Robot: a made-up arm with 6 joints. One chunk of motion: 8 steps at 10 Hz.
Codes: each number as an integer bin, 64 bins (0 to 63) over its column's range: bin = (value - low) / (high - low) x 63, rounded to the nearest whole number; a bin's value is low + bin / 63 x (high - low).
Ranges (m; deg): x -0.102..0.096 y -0.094..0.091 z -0.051..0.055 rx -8.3..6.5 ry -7..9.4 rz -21.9..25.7
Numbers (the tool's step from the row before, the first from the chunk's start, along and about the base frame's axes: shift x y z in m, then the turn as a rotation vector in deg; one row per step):
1: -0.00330 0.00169 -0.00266 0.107 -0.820 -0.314
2: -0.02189 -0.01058 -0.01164 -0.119 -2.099 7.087
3: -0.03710 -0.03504 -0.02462 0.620 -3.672 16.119
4: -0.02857 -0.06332 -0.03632 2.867 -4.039 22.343
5: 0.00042 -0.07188 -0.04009 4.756 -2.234 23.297
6: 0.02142 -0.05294 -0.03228 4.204 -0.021 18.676
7: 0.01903 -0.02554 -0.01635 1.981 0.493 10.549
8: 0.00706 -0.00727 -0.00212 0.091 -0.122 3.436
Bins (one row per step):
1: 31 33 29 36 24 29
2: 25 28 23 35 19 38
3: 21 20 16 38 13 50
4: 23 10 9 48 11 59
5: 33 8 6 56 18 60
6: 39 14 11 53 27 54
7: 39 23 21 44 29 43
8: 35 30 29 36 26 34

